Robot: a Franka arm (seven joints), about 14 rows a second.
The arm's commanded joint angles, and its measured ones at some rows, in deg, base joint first. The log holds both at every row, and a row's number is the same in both.
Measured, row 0:
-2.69, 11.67, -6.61, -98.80, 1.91, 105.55, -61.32
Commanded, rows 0 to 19:
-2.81, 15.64, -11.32, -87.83, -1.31, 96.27, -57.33
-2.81, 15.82, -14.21, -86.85, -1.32, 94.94, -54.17
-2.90, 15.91, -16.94, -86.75, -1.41, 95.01, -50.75
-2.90, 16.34, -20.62, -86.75, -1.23, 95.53, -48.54
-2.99, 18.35, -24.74, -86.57, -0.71, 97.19, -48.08
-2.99, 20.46, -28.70, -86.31, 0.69, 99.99, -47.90
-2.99, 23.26, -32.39, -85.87, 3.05, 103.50, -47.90
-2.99, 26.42, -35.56, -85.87, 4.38, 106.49, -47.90
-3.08, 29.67, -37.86, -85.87, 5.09, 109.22, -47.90
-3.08, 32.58, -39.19, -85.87, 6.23, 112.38, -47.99
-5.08, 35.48, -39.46, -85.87, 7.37, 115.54, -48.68
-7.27, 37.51, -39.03, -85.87, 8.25, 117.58, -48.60
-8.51, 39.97, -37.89, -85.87, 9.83, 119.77, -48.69
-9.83, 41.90, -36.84, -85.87, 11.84, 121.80, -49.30
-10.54, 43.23, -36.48, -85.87, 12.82, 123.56, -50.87
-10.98, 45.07, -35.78, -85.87, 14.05, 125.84, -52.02
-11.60, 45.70, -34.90, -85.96, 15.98, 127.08, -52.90
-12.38, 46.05, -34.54, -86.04, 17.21, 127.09, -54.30
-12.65, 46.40, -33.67, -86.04, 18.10, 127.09, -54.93
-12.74, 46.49, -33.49, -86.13, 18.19, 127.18, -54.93
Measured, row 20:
-11.34, 46.18, -34.56, -87.94, 16.44, 127.40, -52.83
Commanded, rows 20 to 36:
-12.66, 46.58, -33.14, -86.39, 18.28, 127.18, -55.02
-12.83, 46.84, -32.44, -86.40, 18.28, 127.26, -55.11
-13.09, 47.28, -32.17, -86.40, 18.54, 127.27, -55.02
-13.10, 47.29, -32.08, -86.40, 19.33, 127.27, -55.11
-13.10, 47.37, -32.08, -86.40, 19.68, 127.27, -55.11
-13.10, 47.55, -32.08, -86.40, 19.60, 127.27, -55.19
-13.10, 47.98, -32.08, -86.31, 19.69, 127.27, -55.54
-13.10, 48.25, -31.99, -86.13, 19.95, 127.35, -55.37
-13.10, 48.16, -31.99, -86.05, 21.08, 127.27, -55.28
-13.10, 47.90, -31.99, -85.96, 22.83, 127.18, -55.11
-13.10, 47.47, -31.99, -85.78, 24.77, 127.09, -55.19
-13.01, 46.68, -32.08, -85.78, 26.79, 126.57, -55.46
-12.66, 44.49, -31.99, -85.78, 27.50, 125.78, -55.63
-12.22, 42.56, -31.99, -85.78, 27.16, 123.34, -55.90
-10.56, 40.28, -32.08, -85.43, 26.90, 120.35, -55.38
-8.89, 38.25, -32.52, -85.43, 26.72, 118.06, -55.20
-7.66, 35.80, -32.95, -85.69, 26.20, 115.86, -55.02
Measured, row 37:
-10.25, 41.92, -32.49, -84.10, 26.00, 120.21, -54.47
